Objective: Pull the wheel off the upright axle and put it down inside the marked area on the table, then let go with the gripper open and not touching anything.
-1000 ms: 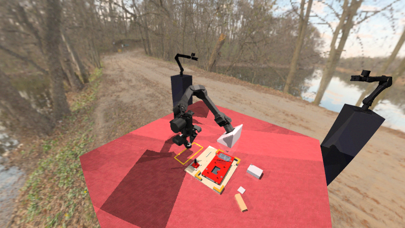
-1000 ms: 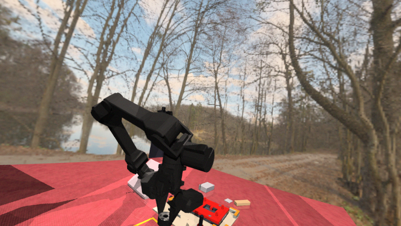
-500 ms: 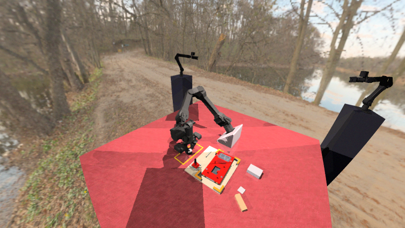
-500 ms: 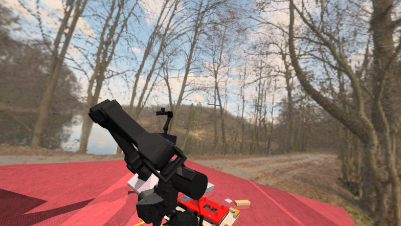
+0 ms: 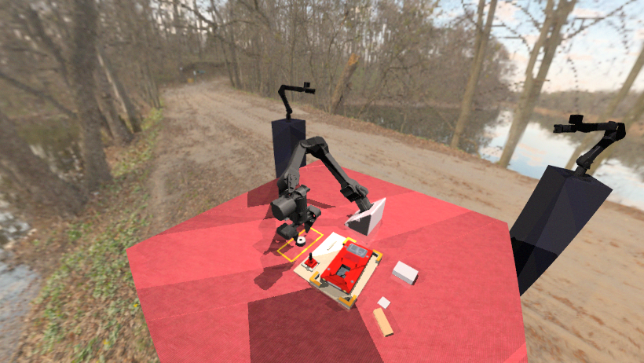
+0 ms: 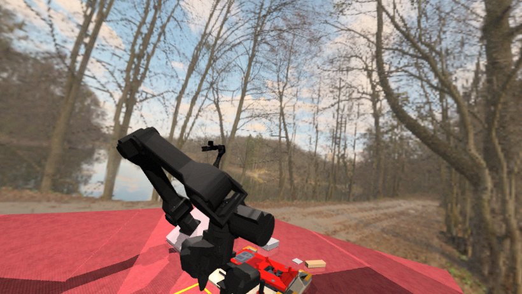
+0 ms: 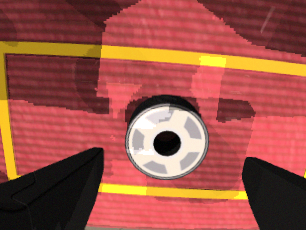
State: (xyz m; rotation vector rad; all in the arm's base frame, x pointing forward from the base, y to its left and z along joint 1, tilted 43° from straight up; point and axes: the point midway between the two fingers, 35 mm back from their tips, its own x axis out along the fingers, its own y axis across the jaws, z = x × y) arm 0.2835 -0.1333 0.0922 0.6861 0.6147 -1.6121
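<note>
The wheel is 20 mm below my gripper tip. From my gripper tip the other things lie so: wooden block 130 mm ahead, 390 mm to the left, 30 mm below; thin dark post 70 mm ahead, 100 mm to the left.
</note>
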